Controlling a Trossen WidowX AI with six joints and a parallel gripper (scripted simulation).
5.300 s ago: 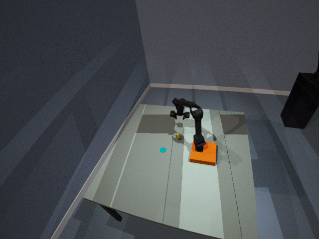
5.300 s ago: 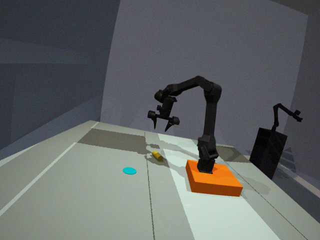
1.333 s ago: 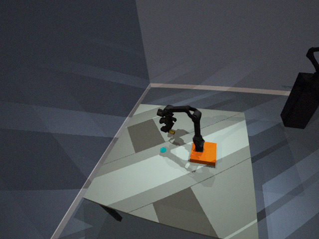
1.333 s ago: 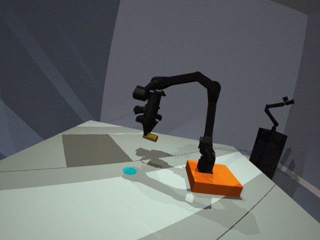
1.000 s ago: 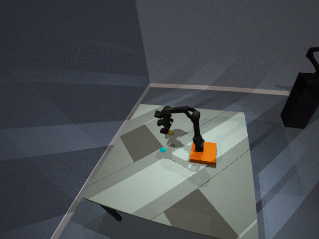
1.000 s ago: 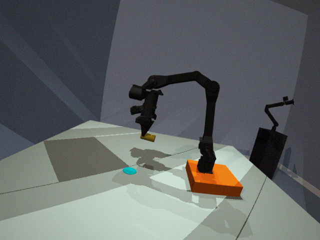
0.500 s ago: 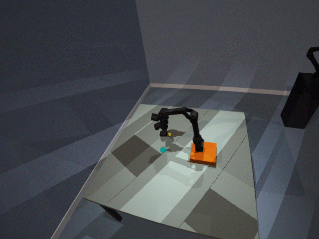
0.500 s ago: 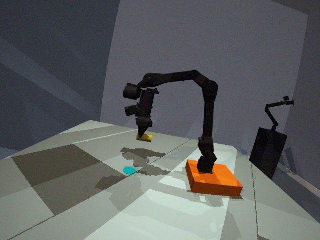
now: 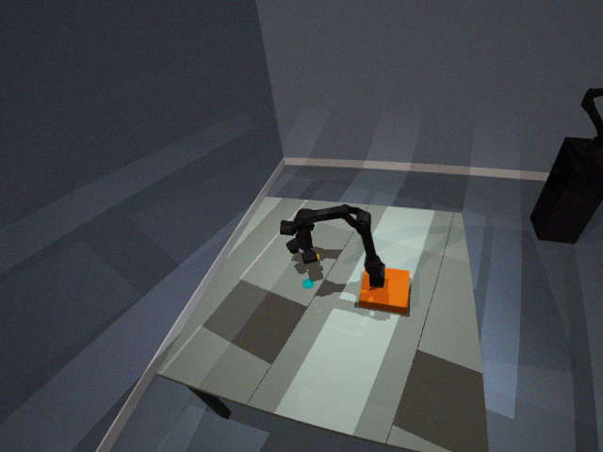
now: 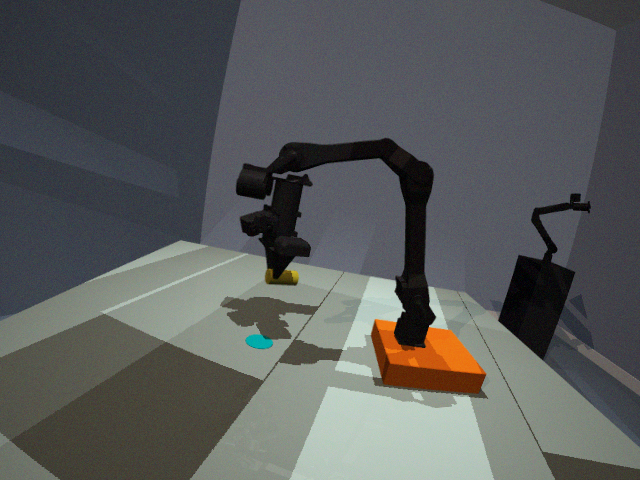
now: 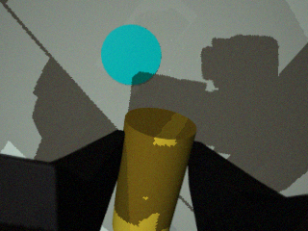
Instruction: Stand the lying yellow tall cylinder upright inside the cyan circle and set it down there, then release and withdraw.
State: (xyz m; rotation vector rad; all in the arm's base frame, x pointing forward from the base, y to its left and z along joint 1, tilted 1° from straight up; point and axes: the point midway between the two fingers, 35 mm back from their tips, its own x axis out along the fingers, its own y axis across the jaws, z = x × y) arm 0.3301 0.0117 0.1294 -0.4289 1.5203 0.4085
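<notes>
Now: gripper tip 3 cm to the right of the cyan circle and 14 cm above it. The rest, counted from my gripper tip: yellow cylinder (2 cm behind, 1 cm to the right).
</notes>
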